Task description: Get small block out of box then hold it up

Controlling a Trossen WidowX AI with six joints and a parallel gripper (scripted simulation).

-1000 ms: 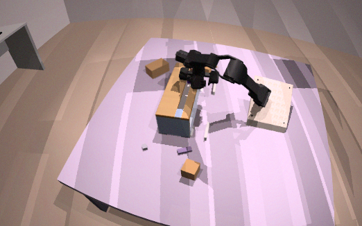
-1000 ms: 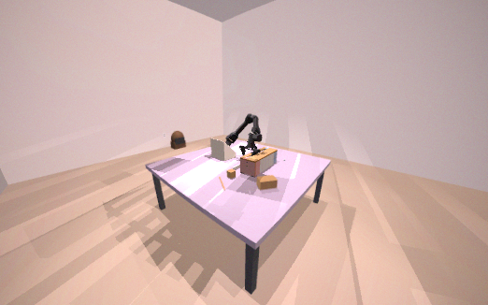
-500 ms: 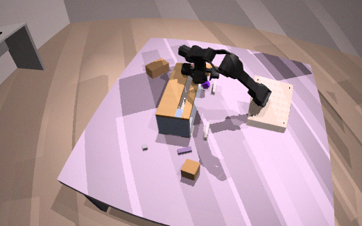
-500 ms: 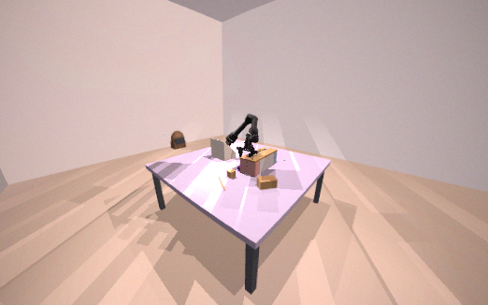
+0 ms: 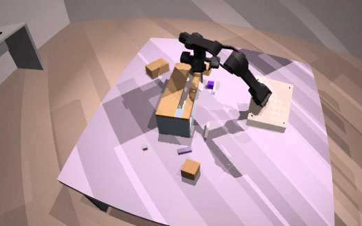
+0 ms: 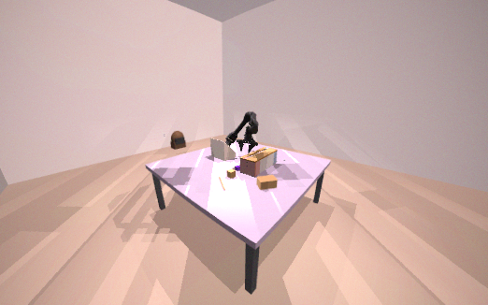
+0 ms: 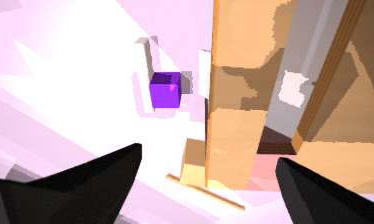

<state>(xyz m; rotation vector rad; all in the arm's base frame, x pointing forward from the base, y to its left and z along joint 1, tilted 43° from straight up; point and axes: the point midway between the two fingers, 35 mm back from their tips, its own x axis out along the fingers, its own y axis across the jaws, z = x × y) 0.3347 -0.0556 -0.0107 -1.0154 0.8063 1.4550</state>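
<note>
Now: the purple block 13 cm below my gripper tip, 5 cm to the right of it and 4 cm behind it. Round my gripper tip: thin wooden rod (28 cm to the right, 15 cm below, 7 cm ahead); orange cube (16 cm to the right, 13 cm below, 3 cm ahead); clear-fronted box (13 cm to the left, 9 cm below, 1 cm ahead).
</note>
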